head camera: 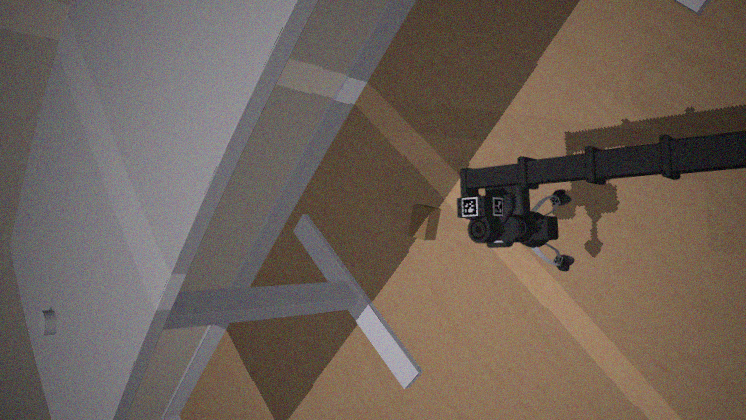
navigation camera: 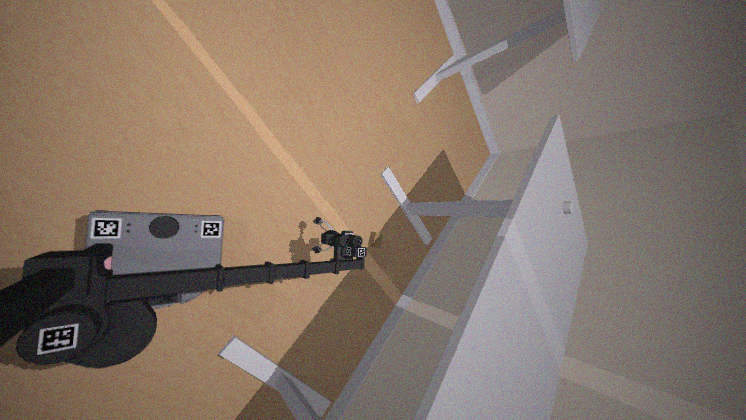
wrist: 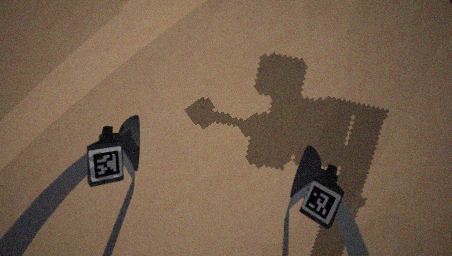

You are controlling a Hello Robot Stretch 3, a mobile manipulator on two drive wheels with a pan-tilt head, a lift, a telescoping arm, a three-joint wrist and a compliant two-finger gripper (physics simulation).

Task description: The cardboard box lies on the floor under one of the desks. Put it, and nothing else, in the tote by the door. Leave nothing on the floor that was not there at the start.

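Seen in the pictures: gripper, fingertip midpoint: (head camera: pixel 566 230) (navigation camera: pixel 315 234) (wrist: pixel 220 149); robot's base, link origin: (navigation camera: pixel 164 226).
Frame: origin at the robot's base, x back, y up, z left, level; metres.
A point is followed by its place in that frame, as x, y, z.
Note:
My gripper (head camera: pixel 563 229) @[0.022, 0.164, -0.546] (navigation camera: pixel 316 234) @[0.022, 0.164, -0.546] (wrist: pixel 220 149) @[0.022, 0.164, -0.546] is open and empty above the floor, with its two fingertips wide apart. In the wrist view bare floor and the arm's shadow show between and beyond them. A small brown, box-like shape (head camera: pixel 432 224) @[0.057, 0.026, -1.008] (navigation camera: pixel 373 238) @[0.055, 0.041, -1.008] lies on the floor at the edge of the desk's shadow, just beyond the wrist, on the side away from the fingertips. It may be the cardboard box, but it is close to the floor's colour and hard to tell. It does not show in the wrist view. The tote does not show.
A desk (head camera: pixel 172 130) @[0.149, 0.951, -0.707] (navigation camera: pixel 501 292) @[0.113, 0.951, -0.694] stands beyond the wrist, with a T-shaped leg foot (head camera: pixel 388 346) @[-0.301, 0.026, -1.182] (navigation camera: pixel 394 185) @[-0.304, 0.026, -1.186] on the floor. Another foot (navigation camera: pixel 247 360) @[0.592, 0.026, -0.321] stands nearer my base (navigation camera: pixel 156 250) @[0.072, 0.160, 0.015]. A second desk (navigation camera: pixel 582 23) @[-1.063, 0.951, -1.499] is at the top right. My arm (head camera: pixel 626 161) @[0.102, 0.517, -0.292] (navigation camera: pixel 245 273) @[0.095, 0.519, -0.170] reaches out towards the first desk.

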